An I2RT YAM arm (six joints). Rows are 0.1 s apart.
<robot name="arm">
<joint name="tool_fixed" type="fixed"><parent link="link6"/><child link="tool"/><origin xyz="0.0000 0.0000 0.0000" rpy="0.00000 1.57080 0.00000"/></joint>
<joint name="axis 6" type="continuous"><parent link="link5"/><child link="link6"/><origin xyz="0.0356 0.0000 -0.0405" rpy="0.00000 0.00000 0.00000"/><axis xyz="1 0 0"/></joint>
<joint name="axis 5" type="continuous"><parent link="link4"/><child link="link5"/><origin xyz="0.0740 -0.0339 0.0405" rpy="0.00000 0.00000 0.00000"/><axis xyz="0 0 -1"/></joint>
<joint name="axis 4" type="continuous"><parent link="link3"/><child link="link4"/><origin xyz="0.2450 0.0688 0.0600" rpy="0.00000 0.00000 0.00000"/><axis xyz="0 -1 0"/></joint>
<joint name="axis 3" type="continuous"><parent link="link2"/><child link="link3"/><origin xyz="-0.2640 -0.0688 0.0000" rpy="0.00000 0.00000 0.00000"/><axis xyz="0 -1 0"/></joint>
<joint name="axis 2" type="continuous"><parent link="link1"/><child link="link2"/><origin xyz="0.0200 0.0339 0.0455" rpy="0.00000 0.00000 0.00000"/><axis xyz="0 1 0"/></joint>
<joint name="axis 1" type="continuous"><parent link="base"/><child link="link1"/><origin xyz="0.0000 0.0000 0.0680" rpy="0.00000 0.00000 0.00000"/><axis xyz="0 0 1"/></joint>
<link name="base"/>
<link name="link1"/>
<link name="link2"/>
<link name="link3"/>
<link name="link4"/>
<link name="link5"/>
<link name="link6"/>
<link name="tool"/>
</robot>
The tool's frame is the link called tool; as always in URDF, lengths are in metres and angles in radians. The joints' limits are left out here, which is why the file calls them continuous.
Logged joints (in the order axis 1, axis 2, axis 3, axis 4, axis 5, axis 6), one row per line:
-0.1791, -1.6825, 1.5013, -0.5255, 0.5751, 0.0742
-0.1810, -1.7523, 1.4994, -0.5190, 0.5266, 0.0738
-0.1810, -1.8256, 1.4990, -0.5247, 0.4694, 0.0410
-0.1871, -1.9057, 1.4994, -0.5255, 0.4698, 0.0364
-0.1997, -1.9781, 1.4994, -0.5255, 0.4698, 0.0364
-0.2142, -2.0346, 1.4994, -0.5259, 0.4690, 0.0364
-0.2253, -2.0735, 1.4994, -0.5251, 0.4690, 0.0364
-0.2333, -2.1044, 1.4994, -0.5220, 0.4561, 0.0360
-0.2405, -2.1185, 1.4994, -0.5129, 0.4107, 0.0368
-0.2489, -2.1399, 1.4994, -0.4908, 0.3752, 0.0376
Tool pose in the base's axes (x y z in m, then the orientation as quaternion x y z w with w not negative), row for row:
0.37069, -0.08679, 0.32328, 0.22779, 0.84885, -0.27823, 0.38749
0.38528, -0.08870, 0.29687, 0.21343, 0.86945, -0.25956, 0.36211
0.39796, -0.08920, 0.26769, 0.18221, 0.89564, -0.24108, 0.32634
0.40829, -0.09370, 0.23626, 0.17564, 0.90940, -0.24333, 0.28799
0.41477, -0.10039, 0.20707, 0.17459, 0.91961, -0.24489, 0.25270
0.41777, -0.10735, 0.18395, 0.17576, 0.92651, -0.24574, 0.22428
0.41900, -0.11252, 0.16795, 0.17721, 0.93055, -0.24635, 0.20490
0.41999, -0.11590, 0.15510, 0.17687, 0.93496, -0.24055, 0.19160
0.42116, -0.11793, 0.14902, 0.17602, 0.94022, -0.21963, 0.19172
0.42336, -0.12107, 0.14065, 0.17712, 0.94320, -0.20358, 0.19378
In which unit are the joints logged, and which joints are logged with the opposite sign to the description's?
The joints are logged in radians. Opposite sign: axis 2.
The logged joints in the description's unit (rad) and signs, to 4 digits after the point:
-0.1791, 1.6825, 1.5013, -0.5255, 0.5751, 0.0742
-0.1810, 1.7523, 1.4994, -0.5190, 0.5266, 0.0738
-0.1810, 1.8256, 1.4990, -0.5247, 0.4694, 0.0410
-0.1871, 1.9057, 1.4994, -0.5255, 0.4698, 0.0364
-0.1997, 1.9781, 1.4994, -0.5255, 0.4698, 0.0364
-0.2142, 2.0346, 1.4994, -0.5259, 0.4690, 0.0364
-0.2253, 2.0735, 1.4994, -0.5251, 0.4690, 0.0364
-0.2333, 2.1044, 1.4994, -0.5220, 0.4561, 0.0360
-0.2405, 2.1185, 1.4994, -0.5129, 0.4107, 0.0368
-0.2489, 2.1399, 1.4994, -0.4908, 0.3752, 0.0376

